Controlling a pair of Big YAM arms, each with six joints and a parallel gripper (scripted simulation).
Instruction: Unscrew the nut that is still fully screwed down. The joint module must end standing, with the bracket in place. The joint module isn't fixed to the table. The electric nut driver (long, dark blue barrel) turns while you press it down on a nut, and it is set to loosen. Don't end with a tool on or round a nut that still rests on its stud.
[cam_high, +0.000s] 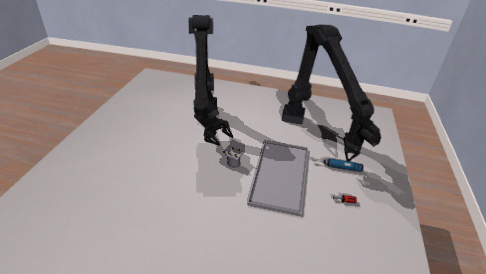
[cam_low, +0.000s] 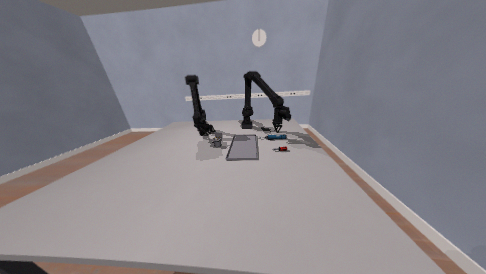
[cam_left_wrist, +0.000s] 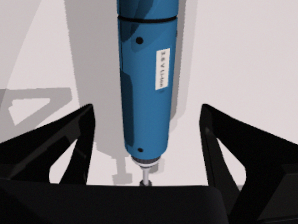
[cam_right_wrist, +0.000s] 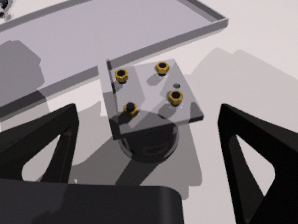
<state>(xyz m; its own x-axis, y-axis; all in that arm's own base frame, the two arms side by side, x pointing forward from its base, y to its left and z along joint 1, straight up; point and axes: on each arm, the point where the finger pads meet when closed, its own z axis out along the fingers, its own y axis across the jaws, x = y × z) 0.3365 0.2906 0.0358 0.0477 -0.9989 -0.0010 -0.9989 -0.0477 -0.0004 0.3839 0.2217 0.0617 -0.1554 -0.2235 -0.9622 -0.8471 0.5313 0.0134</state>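
My right hand is 40 mm short of the nut, 30 mm to the right of it and 30 mm above it. Round my right hand: flat grey tray: 270 mm to the left, 100 mm below, 70 mm ahead; then grey bracket: 50 mm to the left, 30 mm below, 30 mm ahead; then grey tip: 440 mm to the left, 80 mm below, 40 mm behind.
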